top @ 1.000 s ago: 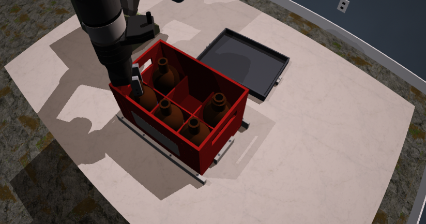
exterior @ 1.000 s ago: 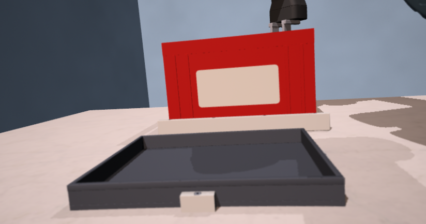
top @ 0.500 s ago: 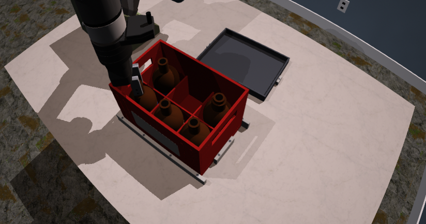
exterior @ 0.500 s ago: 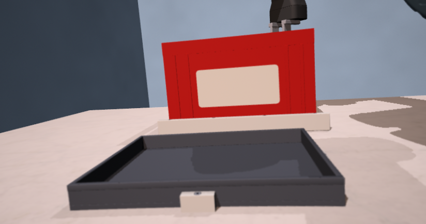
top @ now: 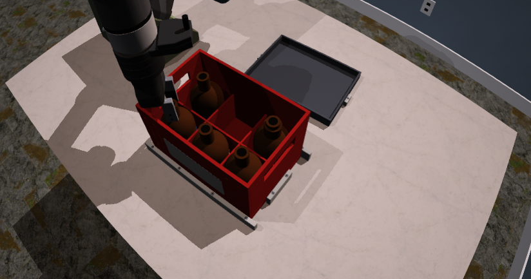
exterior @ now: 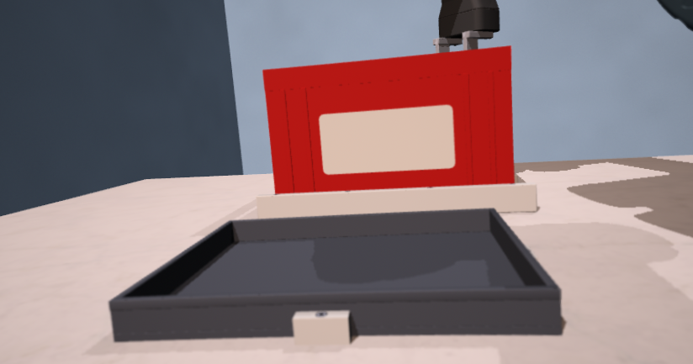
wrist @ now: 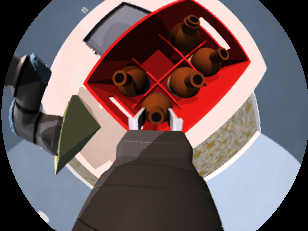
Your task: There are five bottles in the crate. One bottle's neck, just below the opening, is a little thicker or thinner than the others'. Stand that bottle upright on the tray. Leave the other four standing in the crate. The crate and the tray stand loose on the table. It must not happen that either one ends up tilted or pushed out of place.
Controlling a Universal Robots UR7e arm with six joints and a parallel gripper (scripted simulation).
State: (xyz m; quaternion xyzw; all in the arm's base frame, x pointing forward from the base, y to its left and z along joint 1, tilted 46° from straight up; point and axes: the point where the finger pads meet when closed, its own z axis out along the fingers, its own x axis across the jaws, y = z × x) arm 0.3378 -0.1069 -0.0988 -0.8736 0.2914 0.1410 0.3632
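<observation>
The red crate lies 80 mm ahead of my hand, 50 mm to the left of it and 80 mm below it. Also, from my hand: bottle 170 mm ahead, 110 mm to the left, 70 mm below; then dark grey tray 60 mm ahead, 340 mm to the left, 150 mm below.
</observation>
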